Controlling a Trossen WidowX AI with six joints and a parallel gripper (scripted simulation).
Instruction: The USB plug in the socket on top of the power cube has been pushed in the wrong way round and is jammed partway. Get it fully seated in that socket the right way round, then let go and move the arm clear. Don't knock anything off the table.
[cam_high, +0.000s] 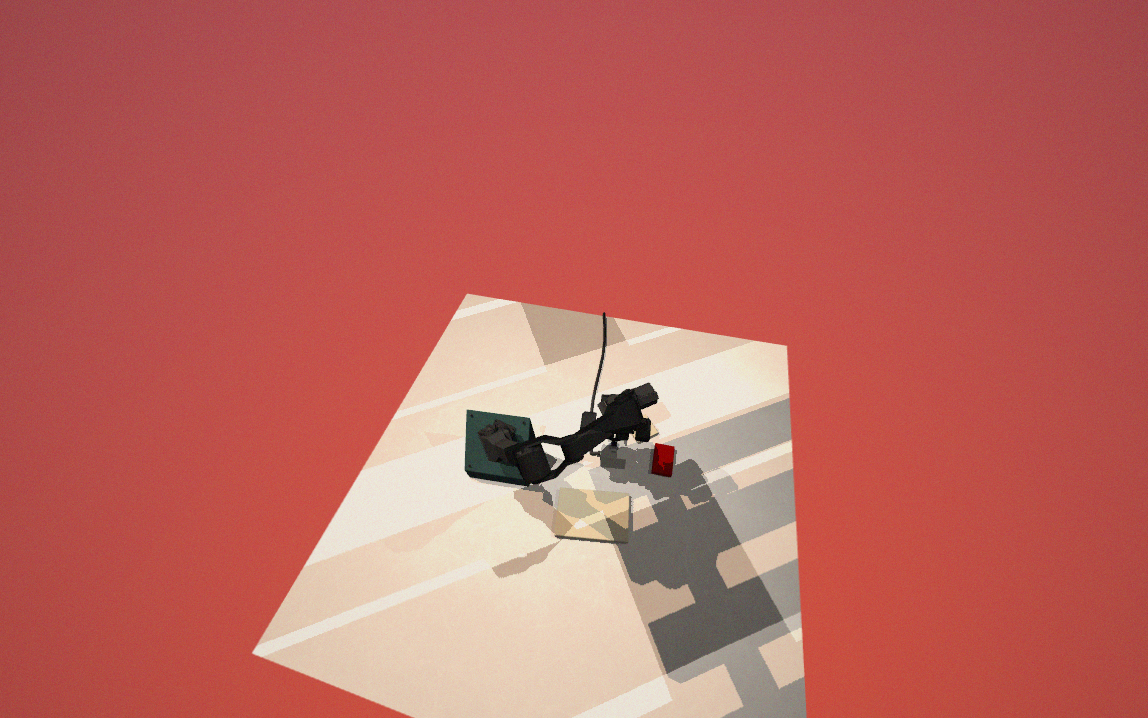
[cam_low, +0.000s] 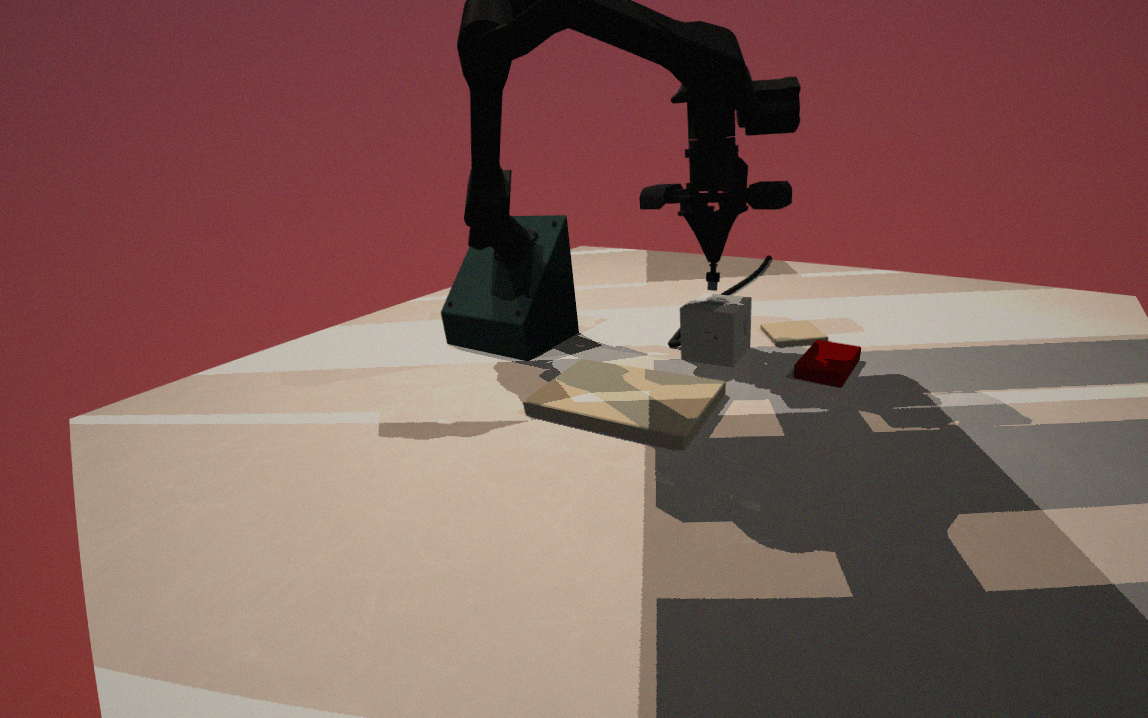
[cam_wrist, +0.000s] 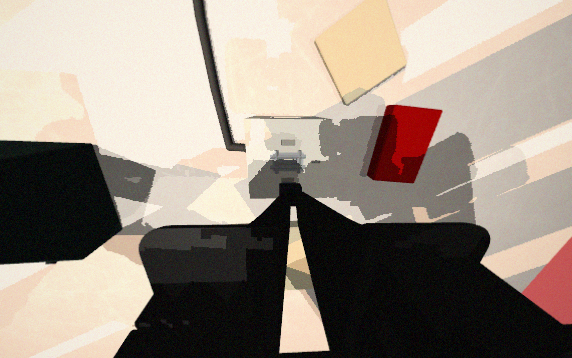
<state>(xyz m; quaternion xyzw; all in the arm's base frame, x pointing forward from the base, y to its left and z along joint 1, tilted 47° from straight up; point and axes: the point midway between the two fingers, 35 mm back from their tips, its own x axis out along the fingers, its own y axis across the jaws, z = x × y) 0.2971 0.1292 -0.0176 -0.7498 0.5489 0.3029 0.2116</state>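
The socket is 7 cm below my gripper tip and 1 cm to the left of it. From my gripper tip the other things lie so: red block 15 cm ahead, 13 cm below, 5 cm to the left; then small tan tile 13 cm to the left, 13 cm below, 6 cm ahead; then black usb plug 2 cm below.
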